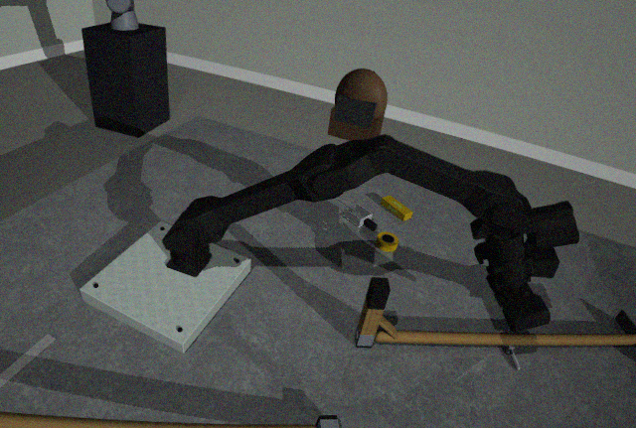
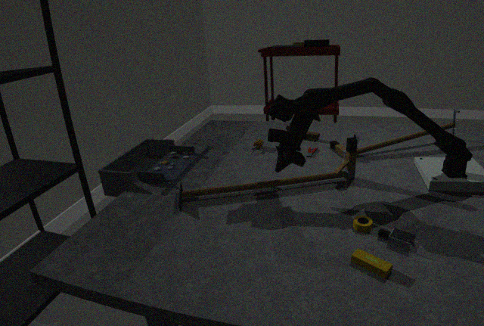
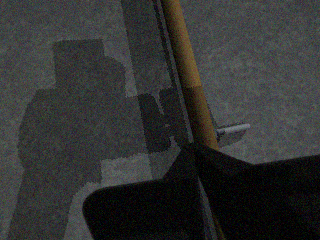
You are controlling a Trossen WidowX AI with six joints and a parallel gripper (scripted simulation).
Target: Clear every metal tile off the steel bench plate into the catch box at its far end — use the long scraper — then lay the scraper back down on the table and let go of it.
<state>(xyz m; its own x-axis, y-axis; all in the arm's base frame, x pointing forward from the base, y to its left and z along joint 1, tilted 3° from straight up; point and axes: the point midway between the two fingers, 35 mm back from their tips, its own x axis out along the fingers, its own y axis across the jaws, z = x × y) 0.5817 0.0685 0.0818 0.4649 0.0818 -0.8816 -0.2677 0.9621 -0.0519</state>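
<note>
The long scraper lies 20 mm ahead of my gripper tip, 20 mm to the right of it and 10 mm below it. From my gripper tip the other things lie so: yellow level: 240 mm behind, 340 mm to the left, 60 mm below; grey clamp: 310 mm behind, 250 mm to the left, 60 mm below; yellow tape roll: 240 mm behind, 190 mm to the left, 60 mm below.
</note>
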